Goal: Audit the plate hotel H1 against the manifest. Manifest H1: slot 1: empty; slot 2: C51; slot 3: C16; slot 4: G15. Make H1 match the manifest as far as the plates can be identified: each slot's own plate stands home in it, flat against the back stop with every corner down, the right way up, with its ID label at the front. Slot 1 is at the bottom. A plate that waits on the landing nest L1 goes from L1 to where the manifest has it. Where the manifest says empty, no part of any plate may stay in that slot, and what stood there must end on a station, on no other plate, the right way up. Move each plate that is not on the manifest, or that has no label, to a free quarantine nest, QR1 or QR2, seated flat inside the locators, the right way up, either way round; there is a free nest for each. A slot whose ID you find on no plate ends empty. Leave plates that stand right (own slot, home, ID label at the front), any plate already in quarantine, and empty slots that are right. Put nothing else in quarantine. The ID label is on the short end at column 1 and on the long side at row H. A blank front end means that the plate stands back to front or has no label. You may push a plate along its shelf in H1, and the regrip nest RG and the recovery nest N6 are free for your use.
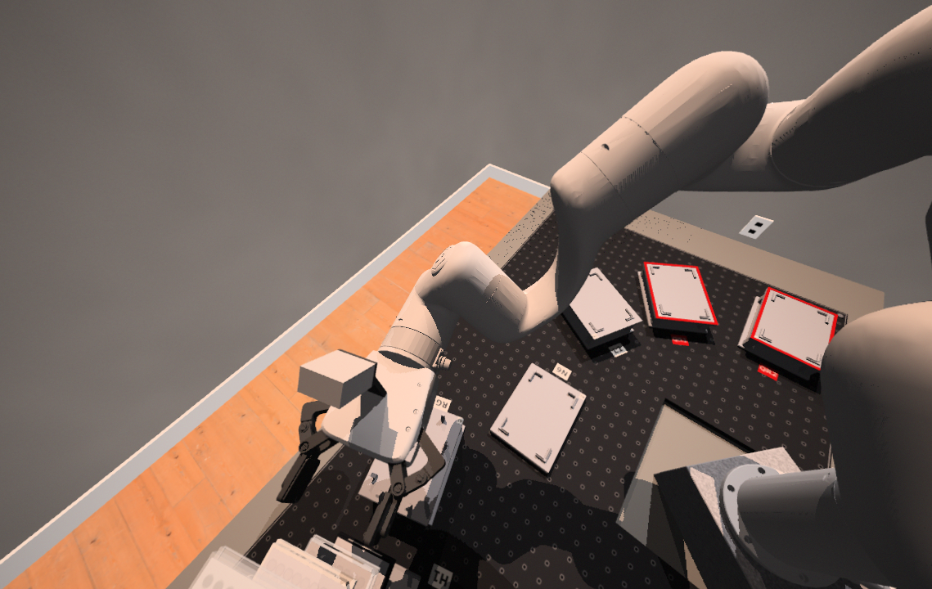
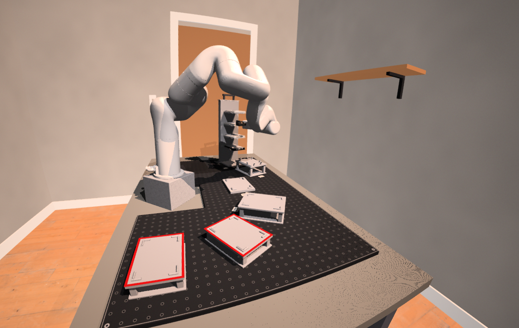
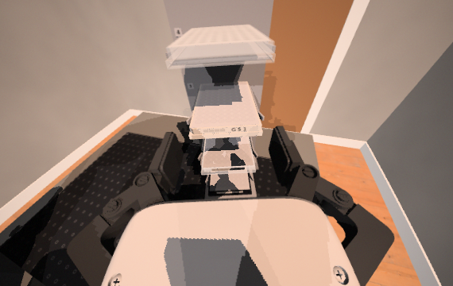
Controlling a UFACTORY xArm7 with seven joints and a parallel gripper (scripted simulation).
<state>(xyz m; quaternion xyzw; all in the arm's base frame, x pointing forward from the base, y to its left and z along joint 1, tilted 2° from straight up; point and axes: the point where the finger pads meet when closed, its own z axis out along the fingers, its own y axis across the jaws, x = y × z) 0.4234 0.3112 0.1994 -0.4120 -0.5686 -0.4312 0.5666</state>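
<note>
My hand is 3 cm past the white well plate, 10 cm to the right of it and 2 cm above it. From my hand the other things lie so: clear plate labelled C51: 3 cm behind, 10 cm to the left, 9 cm below; then slot tag 4: 11 cm behind, 14 cm to the left, 7 cm above; then plate hotel H1: 5 cm behind, 17 cm to the left, 8 cm below.
</note>
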